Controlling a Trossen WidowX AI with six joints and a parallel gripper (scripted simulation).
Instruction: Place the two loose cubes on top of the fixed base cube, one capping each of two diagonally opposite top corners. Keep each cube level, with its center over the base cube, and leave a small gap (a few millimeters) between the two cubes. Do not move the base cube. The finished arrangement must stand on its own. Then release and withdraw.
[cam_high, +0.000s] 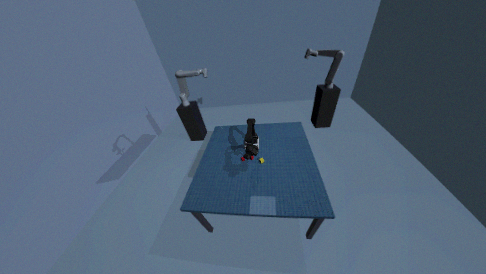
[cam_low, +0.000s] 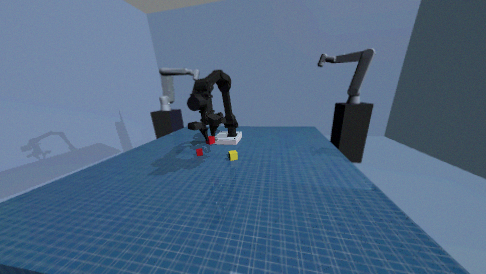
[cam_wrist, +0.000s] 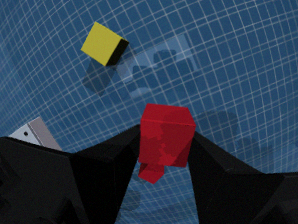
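Right now the yellow base cube is 4 cm behind my gripper tip, 10 cm to the left of it and 10 cm below it. Also, from my gripper tip: red cube (right at my gripper tip).
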